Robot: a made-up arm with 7 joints.
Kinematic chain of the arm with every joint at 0, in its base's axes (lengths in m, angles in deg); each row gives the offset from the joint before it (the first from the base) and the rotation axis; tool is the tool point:
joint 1: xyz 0 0 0.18 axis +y
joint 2: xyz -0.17 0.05 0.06 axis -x
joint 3: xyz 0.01 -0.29 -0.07 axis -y
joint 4: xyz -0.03 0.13 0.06 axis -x
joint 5: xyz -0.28 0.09 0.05 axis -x
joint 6: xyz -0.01 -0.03 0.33 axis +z
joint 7: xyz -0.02 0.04 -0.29 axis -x
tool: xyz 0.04 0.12 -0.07
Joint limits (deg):
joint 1: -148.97..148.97
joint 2: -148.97..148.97
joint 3: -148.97..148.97
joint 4: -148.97..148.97
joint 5: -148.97..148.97
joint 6: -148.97..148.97
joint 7: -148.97..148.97
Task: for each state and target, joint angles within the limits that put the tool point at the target. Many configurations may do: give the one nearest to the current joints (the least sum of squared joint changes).
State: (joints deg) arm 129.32 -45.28 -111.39 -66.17 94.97 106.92 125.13
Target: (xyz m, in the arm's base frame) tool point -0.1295 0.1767 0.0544
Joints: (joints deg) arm 93.85 -87.99 -148.97 -68.40 93.43 83.70 148.97
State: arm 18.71 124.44 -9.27 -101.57 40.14 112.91 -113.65
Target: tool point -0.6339 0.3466 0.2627
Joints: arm -18.46 122.37 9.44 -87.10 46.33 109.91 -115.09
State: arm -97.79 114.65 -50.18 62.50 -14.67 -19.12 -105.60
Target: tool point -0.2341 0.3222 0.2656
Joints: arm -56.30 80.53 -65.59 16.29 -35.88 -20.60 -127.85
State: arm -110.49 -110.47 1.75 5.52 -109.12 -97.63 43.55
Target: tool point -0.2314 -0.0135 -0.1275
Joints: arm -65.50 -104.88 -10.62 2.64 -114.52 -96.83 39.61
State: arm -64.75 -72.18 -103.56 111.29 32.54 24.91 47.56
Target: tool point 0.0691 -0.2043 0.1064
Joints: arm -59.99 -78.30 -107.88 109.58 38.31 19.86 61.23
